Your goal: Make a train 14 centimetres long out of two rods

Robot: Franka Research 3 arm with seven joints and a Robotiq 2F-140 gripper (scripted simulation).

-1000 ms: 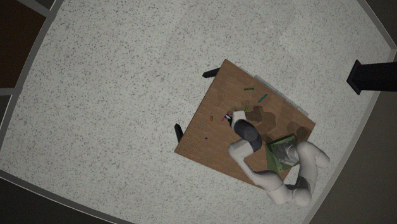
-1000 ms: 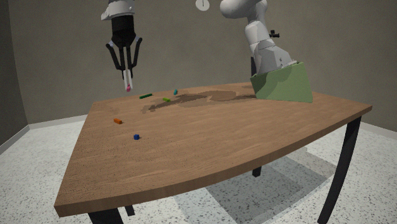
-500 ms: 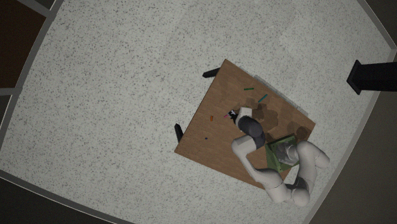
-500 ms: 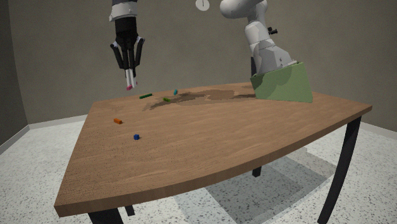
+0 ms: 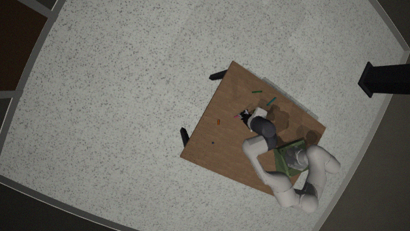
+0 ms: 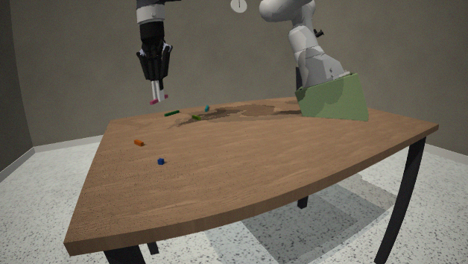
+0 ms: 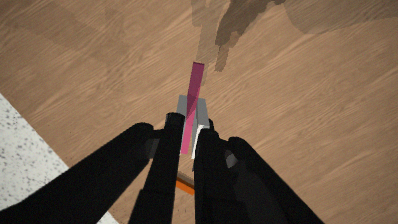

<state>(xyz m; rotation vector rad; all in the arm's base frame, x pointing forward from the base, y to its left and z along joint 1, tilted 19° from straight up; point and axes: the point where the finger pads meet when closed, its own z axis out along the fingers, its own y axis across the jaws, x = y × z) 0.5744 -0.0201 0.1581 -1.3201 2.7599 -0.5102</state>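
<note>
My hand is 14 cm past the lime rod, 12 cm above it and 8 cm to the left of it. Also, from my hand: pink rod: 3 cm below; then orange rod: 12 cm to the left, 12 cm below, 8 cm ahead; then green rod: 23 cm to the right, 12 cm below, 7 cm behind.
</note>
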